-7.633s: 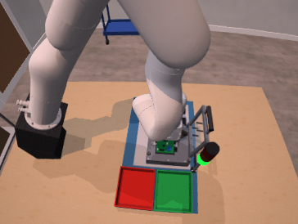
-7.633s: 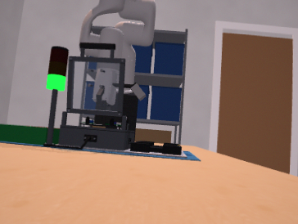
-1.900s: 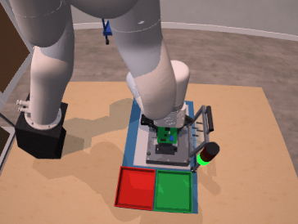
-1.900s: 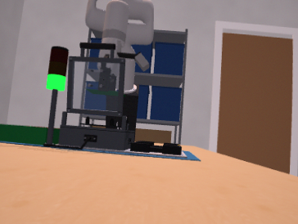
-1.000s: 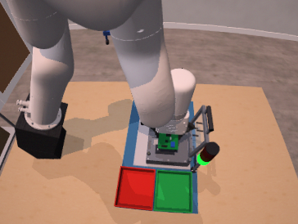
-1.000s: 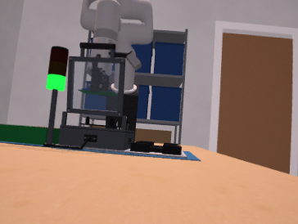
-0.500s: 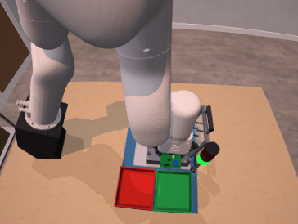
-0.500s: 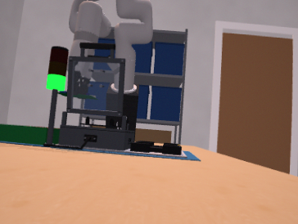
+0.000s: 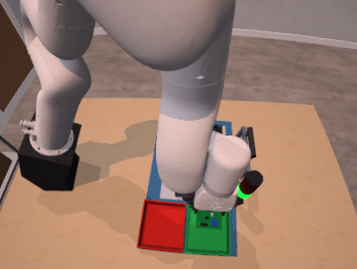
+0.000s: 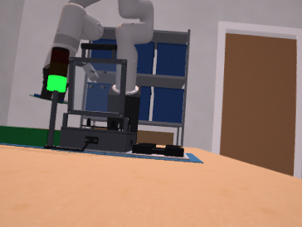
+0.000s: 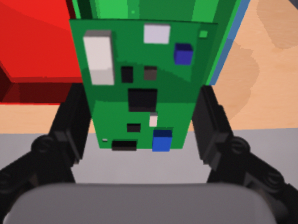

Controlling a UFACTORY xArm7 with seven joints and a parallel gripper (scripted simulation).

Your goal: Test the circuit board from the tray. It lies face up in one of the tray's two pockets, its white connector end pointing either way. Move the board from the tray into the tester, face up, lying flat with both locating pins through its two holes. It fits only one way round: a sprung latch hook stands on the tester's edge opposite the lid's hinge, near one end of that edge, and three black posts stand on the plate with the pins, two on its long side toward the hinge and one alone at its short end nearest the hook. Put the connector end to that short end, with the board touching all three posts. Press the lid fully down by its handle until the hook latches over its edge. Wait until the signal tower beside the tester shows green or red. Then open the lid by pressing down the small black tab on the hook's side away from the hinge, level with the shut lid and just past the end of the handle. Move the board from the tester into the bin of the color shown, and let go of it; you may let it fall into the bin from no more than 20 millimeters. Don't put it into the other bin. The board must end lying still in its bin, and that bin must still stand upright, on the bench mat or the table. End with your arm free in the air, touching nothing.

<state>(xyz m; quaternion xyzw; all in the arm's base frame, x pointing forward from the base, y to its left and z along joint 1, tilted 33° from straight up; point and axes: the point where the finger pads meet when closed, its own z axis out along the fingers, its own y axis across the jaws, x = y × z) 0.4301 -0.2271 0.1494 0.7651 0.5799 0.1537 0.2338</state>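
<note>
Right now the green bin is 130 mm below my hand and 40 mm to the right of it. Also, from my hand: tester's clear lid (130 mm to the left, 120 mm ahead, 40 mm above); then tester's plate (170 mm to the left, 70 mm below, 10 mm ahead); then green circuit board (10 mm below).
</note>
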